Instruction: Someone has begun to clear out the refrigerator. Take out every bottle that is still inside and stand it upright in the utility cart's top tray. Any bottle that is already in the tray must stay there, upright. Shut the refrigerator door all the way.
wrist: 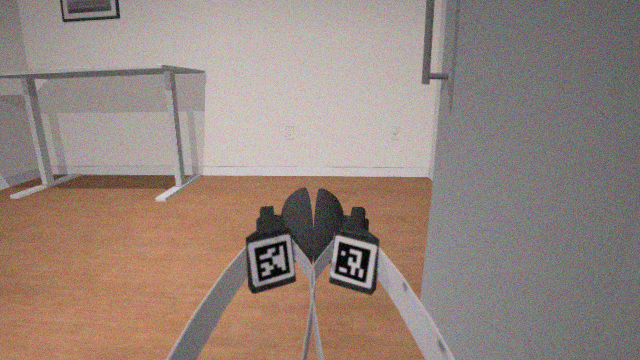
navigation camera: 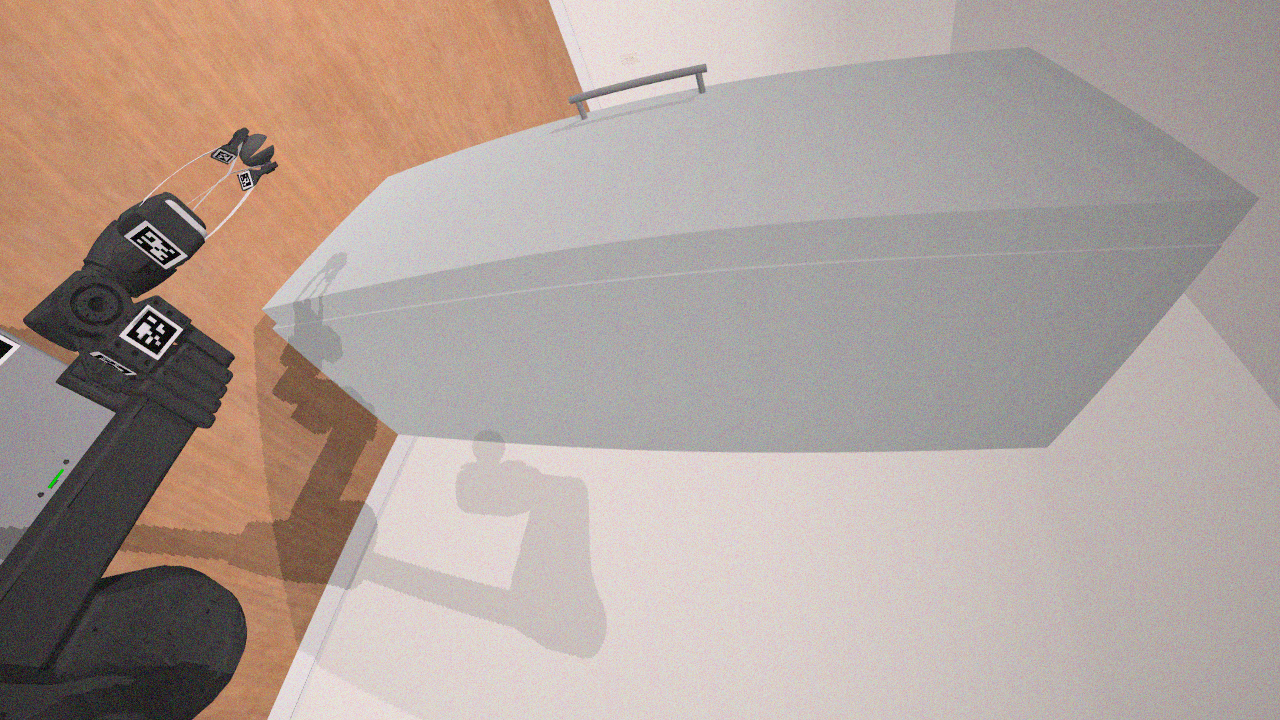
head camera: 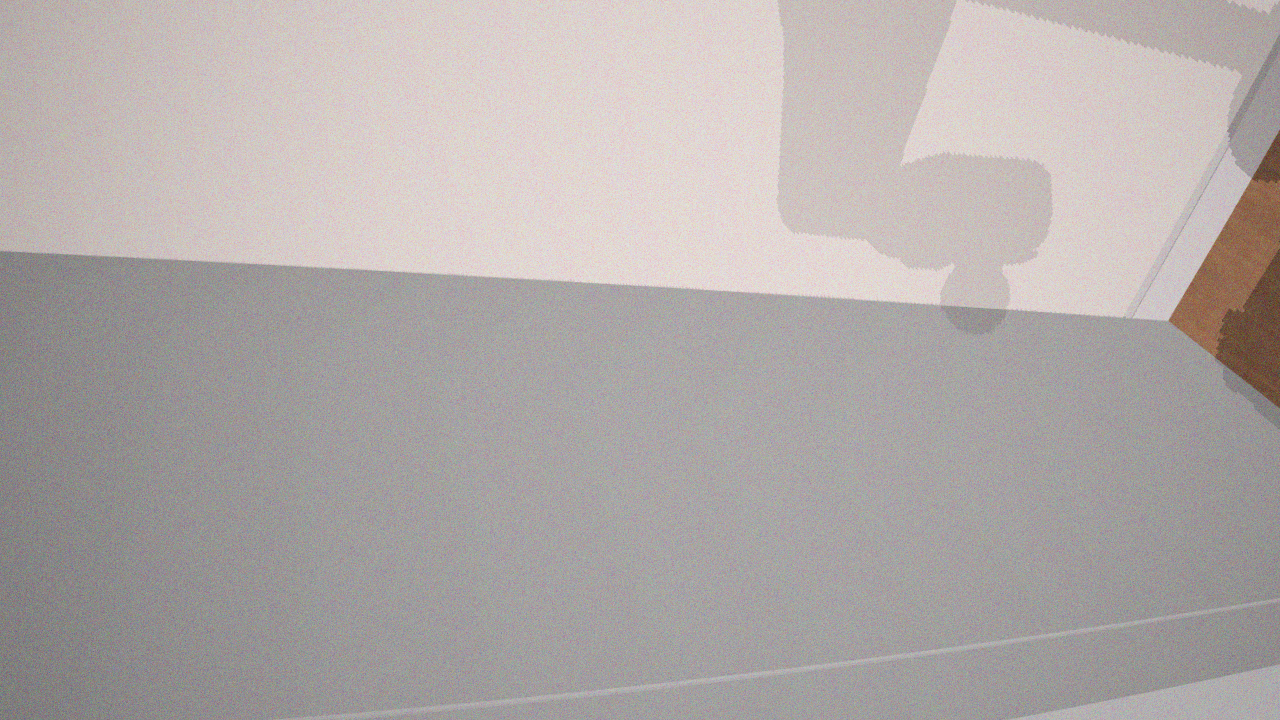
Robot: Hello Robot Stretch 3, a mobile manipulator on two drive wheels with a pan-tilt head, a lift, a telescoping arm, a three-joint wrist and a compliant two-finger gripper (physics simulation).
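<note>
The grey refrigerator (head camera: pixel 626 465) (navigation camera: pixel 716 358) (wrist: pixel 540 175) fills much of the head and navigation views and stands at the right in the wrist view. Its bar handle (navigation camera: pixel 640 83) (wrist: pixel 428 45) is on the front face. A thin straight seam runs along the side behind the door (navigation camera: pixel 698 152), and no gap shows there. My gripper (navigation camera: pixel 258 152) (wrist: pixel 311 214) is shut and empty, with its rubber tips together. It hangs over the floor in front of the refrigerator, apart from the door and lower than the handle. Bottles, the utility cart and the refrigerator's inside do not show.
My arm (navigation camera: pixel 116 501) reaches up along the left of the navigation view. A grey-white table (wrist: pixel 176 130) stands at the far left in the wrist view, with a framed picture (wrist: pixel 91 19) above it. The pale wall (head camera: pixel 358 134) (navigation camera: pixel 760 573) (wrist: pixel 310 90) runs behind the refrigerator.
</note>
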